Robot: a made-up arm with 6 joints. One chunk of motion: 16 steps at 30 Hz.
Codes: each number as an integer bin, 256 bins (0 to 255) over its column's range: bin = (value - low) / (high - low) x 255, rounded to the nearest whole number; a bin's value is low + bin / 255 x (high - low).
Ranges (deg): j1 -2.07..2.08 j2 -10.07..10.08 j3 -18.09..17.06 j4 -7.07..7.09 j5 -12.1..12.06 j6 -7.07..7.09
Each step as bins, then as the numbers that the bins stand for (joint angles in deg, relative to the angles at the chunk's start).
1 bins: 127 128 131 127 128 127
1 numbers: 0.00 0.04 -0.03 -0.02 0.03 -0.02
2 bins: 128 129 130 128 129 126
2 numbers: 0.01 0.12 -0.17 0.04 0.12 -0.07
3 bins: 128 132 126 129 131 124
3 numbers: 0.01 0.36 -0.72 0.09 0.31 -0.18
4 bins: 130 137 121 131 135 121
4 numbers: 0.05 0.76 -1.41 0.20 0.69 -0.35
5 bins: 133 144 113 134 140 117
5 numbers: 0.09 1.31 -2.51 0.37 1.16 -0.57
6 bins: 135 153 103 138 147 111
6 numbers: 0.13 2.02 -3.89 0.59 1.83 -0.91
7 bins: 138 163 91 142 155 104
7 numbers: 0.18 2.81 -5.55 0.82 2.59 -1.29
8 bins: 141 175 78 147 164 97
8 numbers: 0.22 3.76 -7.34 1.09 3.44 -1.68
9 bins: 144 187 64 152 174 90
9 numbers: 0.27 4.71 -9.27 1.37 4.39 -2.07
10 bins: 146 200 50 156 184 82
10 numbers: 0.31 5.73 -11.20 1.59 5.33 -2.52
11 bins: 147 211 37 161 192 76
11 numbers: 0.32 6.60 -12.99 1.87 6.09 -2.85
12 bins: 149 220 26 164 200 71
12 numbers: 0.35 7.31 -14.51 2.04 6.85 -3.13
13 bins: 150 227 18 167 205 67
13 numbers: 0.37 7.87 -15.61 2.20 7.32 -3.35
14 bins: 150 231 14 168 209 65
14 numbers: 0.37 8.18 -16.16 2.26 7.70 -3.46
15 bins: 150 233 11 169 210 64
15 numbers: 0.37 8.34 -16.57 2.31 7.80 -3.52
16 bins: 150 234 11 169 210 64
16 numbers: 0.37 8.42 -16.57 2.31 7.80 -3.52
